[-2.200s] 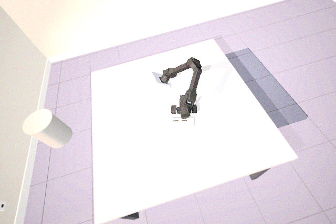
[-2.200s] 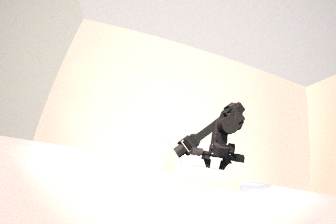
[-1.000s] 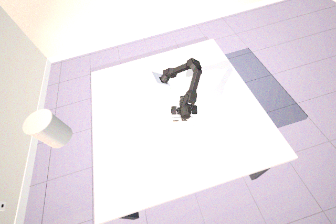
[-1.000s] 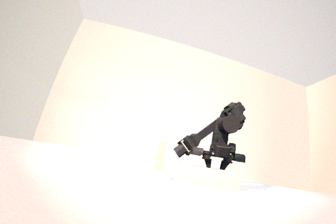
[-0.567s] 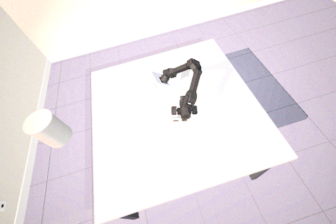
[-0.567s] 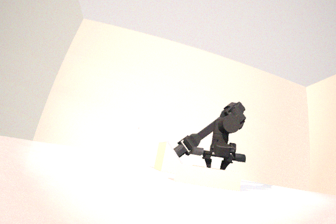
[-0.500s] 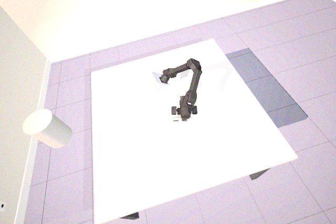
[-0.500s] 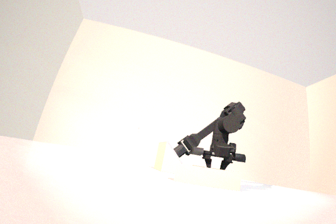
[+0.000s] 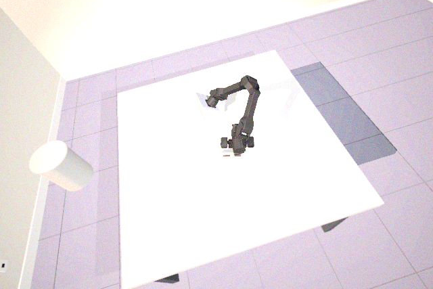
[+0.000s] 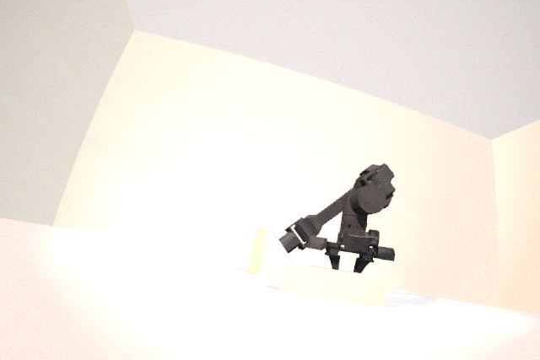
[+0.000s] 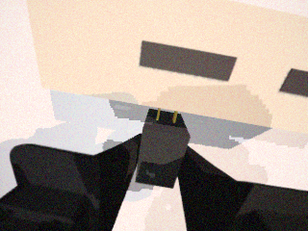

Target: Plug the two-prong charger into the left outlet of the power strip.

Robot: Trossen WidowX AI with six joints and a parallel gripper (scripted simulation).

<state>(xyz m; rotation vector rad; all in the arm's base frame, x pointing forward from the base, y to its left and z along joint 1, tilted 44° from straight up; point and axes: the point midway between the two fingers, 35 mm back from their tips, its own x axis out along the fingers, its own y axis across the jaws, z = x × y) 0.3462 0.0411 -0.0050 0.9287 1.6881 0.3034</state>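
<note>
Now: gripper tip 2 cm short of the two-prong charger, 1 cm to the left of it and 1 cm below it.
</note>
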